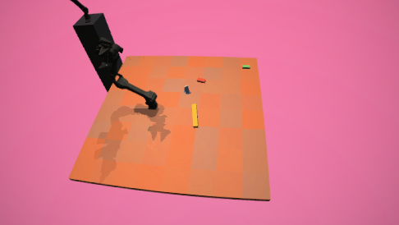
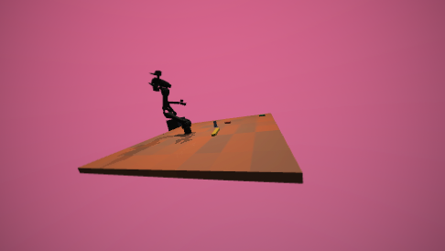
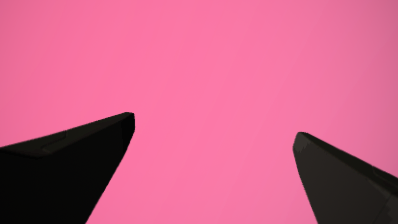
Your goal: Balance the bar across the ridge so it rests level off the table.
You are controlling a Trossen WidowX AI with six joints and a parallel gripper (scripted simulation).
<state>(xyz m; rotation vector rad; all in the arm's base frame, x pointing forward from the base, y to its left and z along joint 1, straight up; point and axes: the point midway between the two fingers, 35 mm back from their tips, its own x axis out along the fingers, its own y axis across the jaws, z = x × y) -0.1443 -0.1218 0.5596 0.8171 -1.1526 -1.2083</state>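
The yellow bar lies 560 mm below my gripper tip, 490 mm ahead of it and 80 mm to the left of it. Also, from my gripper tip: small red block 560 mm below, 500 mm ahead, 460 mm to the left; green block 890 mm ahead, 660 mm to the left, 560 mm below.
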